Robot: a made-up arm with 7 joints. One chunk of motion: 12 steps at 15 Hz.
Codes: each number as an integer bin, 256 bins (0 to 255) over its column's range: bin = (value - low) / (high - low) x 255, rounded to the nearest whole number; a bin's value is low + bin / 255 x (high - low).
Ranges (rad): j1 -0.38..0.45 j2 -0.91..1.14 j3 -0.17..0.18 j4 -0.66..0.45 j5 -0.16..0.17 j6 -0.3..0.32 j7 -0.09..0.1
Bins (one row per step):
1: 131 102 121 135 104 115 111
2: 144 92 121 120 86 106 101
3: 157 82 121 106 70 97 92
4: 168 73 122 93 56 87 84
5: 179 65 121 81 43 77 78
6: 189 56 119 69 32 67 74
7: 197 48 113 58 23 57 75
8: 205 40 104 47 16 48 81
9: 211 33 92 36 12 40 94
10: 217 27 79 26 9 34 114
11: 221 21 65 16 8 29 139
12: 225 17 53 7 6 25 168
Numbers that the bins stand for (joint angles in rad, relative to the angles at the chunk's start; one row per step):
1: 0.0464 -0.0900 -0.0039 -0.0724 -0.0254 -0.0204 -0.0073
2: 0.0887 -0.1704 -0.0039 -0.1376 -0.0487 -0.0423 -0.0147
3: 0.1310 -0.2508 -0.0039 -0.1986 -0.0694 -0.0642 -0.0215
4: 0.1668 -0.3231 -0.0025 -0.2552 -0.0875 -0.0885 -0.0274
5: 0.2026 -0.3875 -0.0039 -0.3074 -0.1044 -0.1128 -0.0319
6: 0.2352 -0.4598 -0.0067 -0.3596 -0.1186 -0.1371 -0.0349
7: 0.2612 -0.5241 -0.0149 -0.4075 -0.1302 -0.1614 -0.0341
8: 0.2873 -0.5884 -0.0273 -0.4554 -0.1393 -0.1833 -0.0296
9: 0.3068 -0.6447 -0.0437 -0.5033 -0.1445 -0.2027 -0.0200
10: 0.3263 -0.6929 -0.0616 -0.5468 -0.1484 -0.2173 -0.0051
11: 0.3393 -0.7412 -0.0808 -0.5904 -0.1496 -0.2295 0.0136
12: 0.3524 -0.7733 -0.0973 -0.6295 -0.1522 -0.2392 0.0352

